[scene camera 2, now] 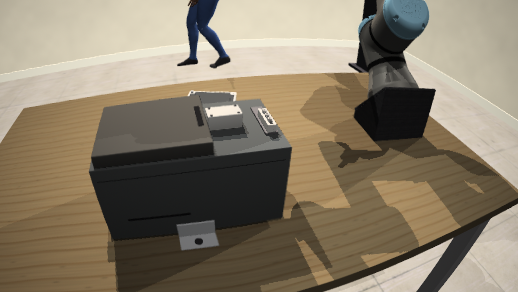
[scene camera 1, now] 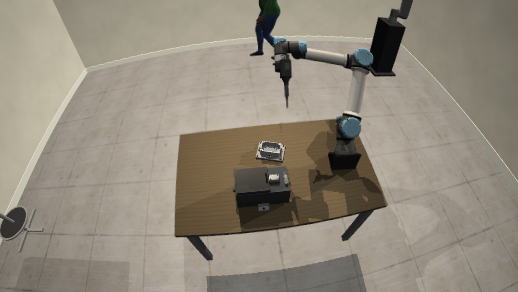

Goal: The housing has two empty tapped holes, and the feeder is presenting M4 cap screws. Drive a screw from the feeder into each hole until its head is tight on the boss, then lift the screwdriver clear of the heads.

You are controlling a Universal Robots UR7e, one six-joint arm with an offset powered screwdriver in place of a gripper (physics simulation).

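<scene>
The screwdriver (scene camera 1: 287, 106) hangs from the wrist with its bit pointing down, high above the table and behind the housing in scene camera 1. Its bit is too small to tell whether it bears a screw, and it does not show in scene camera 2. The silver housing (scene camera 1: 270, 150) (scene camera 2: 220, 96) sits on the table behind the feeder; in scene camera 2 the feeder hides most of it. Its two tapped holes cannot be made out. The dark box-shaped feeder (scene camera 1: 262, 197) (scene camera 2: 190, 195) carries a pale block (scene camera 1: 273, 178) (scene camera 2: 225, 118) and a small slotted strip (scene camera 2: 267, 120) on top.
The wooden table (scene camera 1: 205, 165) (scene camera 2: 45, 200) bears the arm's black base (scene camera 1: 344, 160) (scene camera 2: 404, 114) at its right. A small metal bracket (scene camera 1: 263, 207) (scene camera 2: 198, 235) is at the feeder's front foot. A person (scene camera 1: 267, 25) (scene camera 2: 204, 30) stands beyond the table's back edge.
</scene>
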